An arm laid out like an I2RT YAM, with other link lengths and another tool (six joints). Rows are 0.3 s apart.
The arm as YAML. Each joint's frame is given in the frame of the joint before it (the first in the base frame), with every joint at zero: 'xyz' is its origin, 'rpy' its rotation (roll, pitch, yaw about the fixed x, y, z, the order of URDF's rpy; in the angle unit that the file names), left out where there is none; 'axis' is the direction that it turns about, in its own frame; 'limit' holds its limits. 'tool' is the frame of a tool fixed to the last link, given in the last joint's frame.
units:
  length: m
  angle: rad
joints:
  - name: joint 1
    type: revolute
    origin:
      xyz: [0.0, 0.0, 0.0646]
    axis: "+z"
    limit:
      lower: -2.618
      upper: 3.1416
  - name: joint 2
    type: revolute
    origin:
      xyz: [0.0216, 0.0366, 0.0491]
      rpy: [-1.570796, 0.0, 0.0]
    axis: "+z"
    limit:
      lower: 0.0
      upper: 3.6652
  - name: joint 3
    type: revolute
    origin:
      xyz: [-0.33, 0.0, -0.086]
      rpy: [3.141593, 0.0, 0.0]
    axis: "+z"
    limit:
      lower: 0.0
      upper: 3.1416
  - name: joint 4
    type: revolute
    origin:
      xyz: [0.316, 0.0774, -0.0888]
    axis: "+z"
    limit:
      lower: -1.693
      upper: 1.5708
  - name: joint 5
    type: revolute
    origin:
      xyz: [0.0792, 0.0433, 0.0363]
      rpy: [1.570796, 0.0, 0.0]
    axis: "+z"
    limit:
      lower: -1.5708
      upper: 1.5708
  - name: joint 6
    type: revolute
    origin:
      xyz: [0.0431, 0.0, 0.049]
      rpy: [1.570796, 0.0, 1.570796]
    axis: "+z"
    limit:
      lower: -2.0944
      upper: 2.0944
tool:
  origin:
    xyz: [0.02, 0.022, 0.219]
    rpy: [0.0, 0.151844, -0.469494]
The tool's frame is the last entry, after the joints.
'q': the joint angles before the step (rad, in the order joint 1, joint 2, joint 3, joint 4, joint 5, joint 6). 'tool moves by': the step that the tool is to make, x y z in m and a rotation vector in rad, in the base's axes. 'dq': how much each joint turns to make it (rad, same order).
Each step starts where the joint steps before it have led.
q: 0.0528, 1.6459, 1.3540, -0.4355, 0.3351, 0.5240
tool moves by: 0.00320, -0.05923, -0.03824, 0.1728, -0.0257, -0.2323
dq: -0.1251, 0.0698, -0.0004, 0.0287, -0.0388, 0.2102
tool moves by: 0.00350, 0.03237, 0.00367, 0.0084, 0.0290, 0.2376
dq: -0.0175, -0.0233, 0.0000, -0.0176, -0.1885, -0.1759
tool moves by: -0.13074, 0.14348, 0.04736, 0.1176, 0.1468, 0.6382
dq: 0.0408, -0.2327, 0.0053, -0.4489, -0.4731, -0.3864
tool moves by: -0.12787, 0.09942, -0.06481, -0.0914, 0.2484, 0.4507
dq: 0.2659, -0.0057, -0.0945, -0.2431, -0.0145, -0.2126
